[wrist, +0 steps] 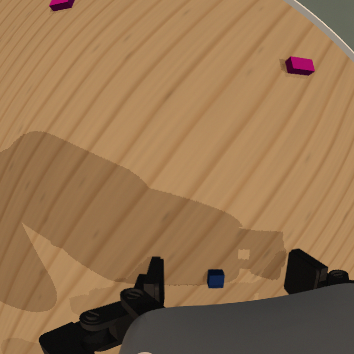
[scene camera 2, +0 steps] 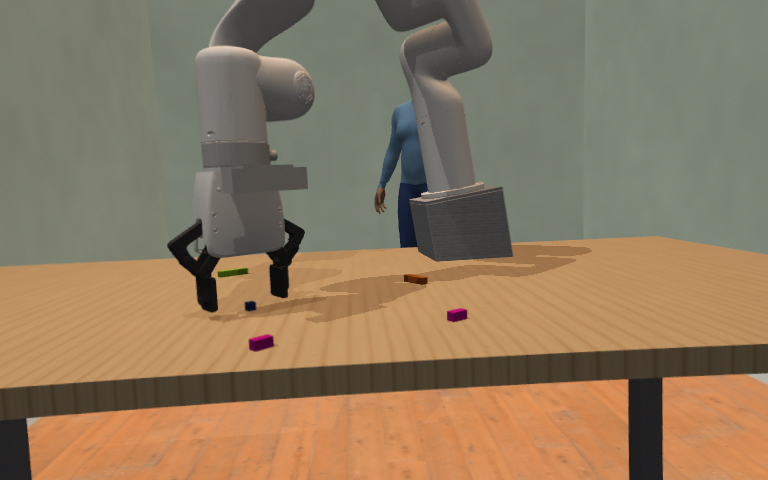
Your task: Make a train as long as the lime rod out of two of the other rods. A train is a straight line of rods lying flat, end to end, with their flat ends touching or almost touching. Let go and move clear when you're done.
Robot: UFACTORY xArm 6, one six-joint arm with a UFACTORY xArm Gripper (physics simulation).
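Where they show: gripper, fingertip midpoint: (wrist: 228,275) (scene camera 2: 246,303); arm's base, origin of the base link: (scene camera 2: 452,193).
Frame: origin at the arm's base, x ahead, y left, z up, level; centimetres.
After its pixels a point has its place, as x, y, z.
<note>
The lime rod (scene camera 2: 232,272) {9.8, -42.1, -11.8} lies flat at the back left, behind my gripper. My gripper (scene camera 2: 244,301) {37.9, -36.6, -11.3} (wrist: 228,275) {37.9, -36.6, -11.3} is open and empty, pointing down with its fingertips a little above the table. A small dark blue rod (scene camera 2: 250,306) {37.6, -36.1, -11.8} (wrist: 215,278) {37.2, -36.0, -11.4} lies on the table and shows between the two fingers in both views, below them. One magenta rod (scene camera 2: 261,342) {54.0, -33.4, -11.7} (wrist: 300,65) {53.1, -33.4, -11.4} lies near the front edge. Another magenta rod (scene camera 2: 457,314) {49.4, -13.3, -11.6} (wrist: 62,4) {48.5, -13.7, -11.7} lies further right. An orange rod (scene camera 2: 415,279) {27.3, -13.4, -11.8} lies further back, right of my gripper. The table directly behind the right finger is hidden.
The wooden table (scene camera 2: 543,316) {49.9, -4.0, -12.4} (wrist: 190,140) {43.8, -29.7, -12.4} carries the rods, which lie well apart. The grey base block (scene camera 2: 467,229) {7.5, 0.6, -6.7} of the arm stands at the back right. A person (scene camera 2: 410,152) stands behind the table. The arm's shadow falls across the table beside the blue rod.
</note>
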